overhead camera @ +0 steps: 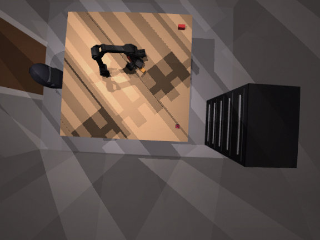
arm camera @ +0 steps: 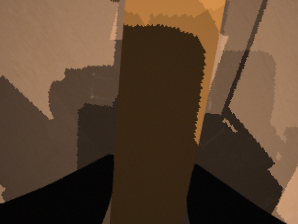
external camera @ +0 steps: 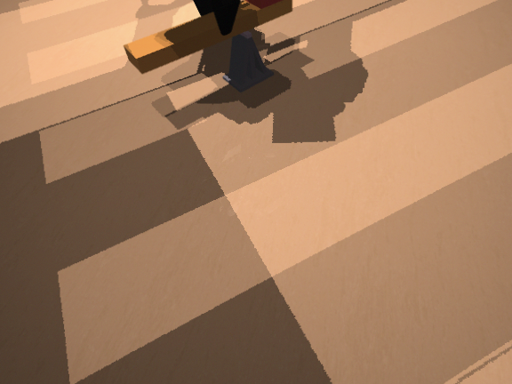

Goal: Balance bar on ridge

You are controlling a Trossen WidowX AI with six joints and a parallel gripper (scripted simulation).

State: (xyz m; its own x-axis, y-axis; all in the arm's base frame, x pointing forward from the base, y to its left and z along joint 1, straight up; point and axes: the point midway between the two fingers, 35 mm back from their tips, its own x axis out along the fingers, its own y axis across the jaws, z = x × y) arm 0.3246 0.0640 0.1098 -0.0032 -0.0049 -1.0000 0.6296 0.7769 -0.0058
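Now: the dark blue-grey ridge 40 mm below my gripper tip, 20 mm to the left of it and 20 mm behind it.
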